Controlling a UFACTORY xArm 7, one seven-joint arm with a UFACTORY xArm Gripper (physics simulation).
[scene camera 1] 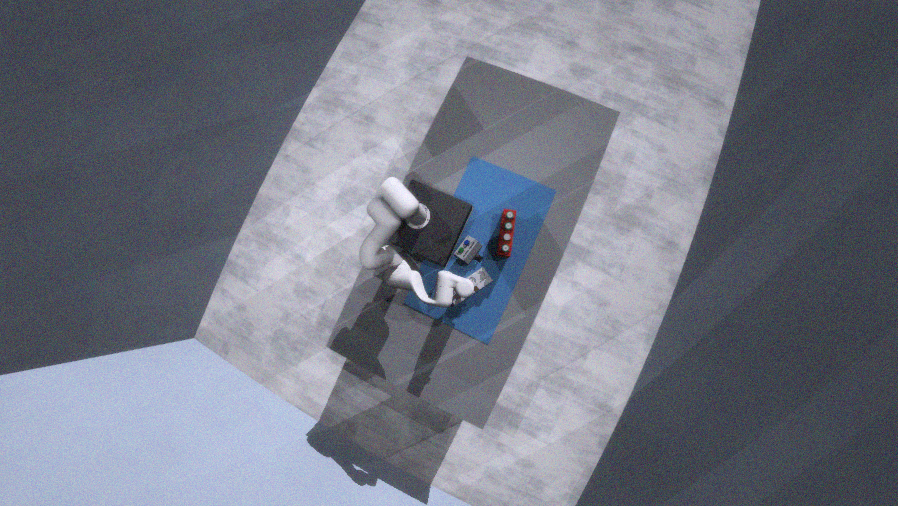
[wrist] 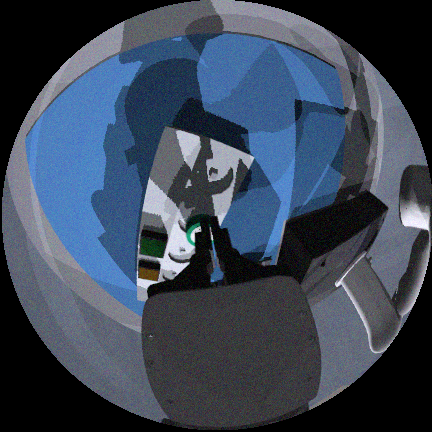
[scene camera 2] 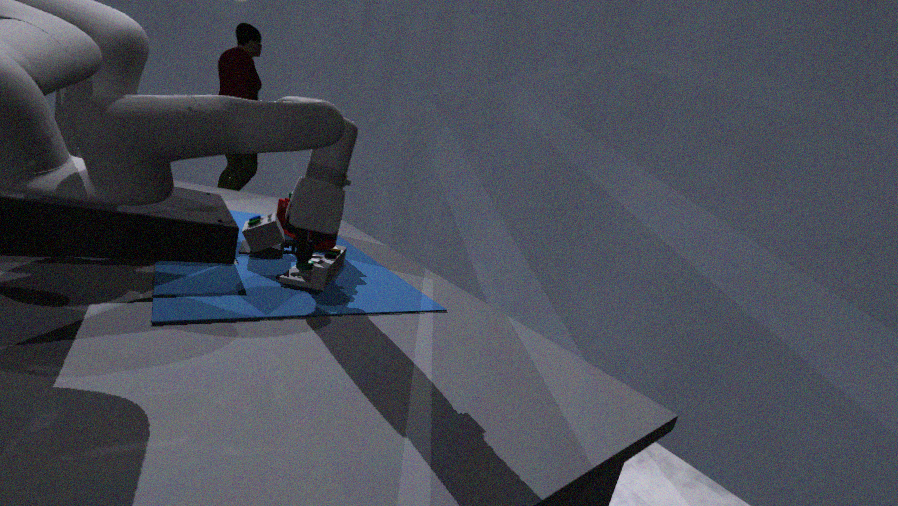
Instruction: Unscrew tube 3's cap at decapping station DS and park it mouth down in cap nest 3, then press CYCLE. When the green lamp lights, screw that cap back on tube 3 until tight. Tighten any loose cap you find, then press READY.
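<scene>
My gripper is shut with nothing between its fingers. Its tips point down at a green-ringed round button on a low white panel box; I cannot tell whether they touch it. The panel's near-left edge carries a dark green rectangle and an amber one. A red tube rack with several white-capped tubes stands further out on the blue mat. In scene camera 2 the wrist mostly hides the rack.
A grey button box with a blue and a green button stands beside the rack. A large black box sits at the arm's base side. A person stands far behind the table.
</scene>
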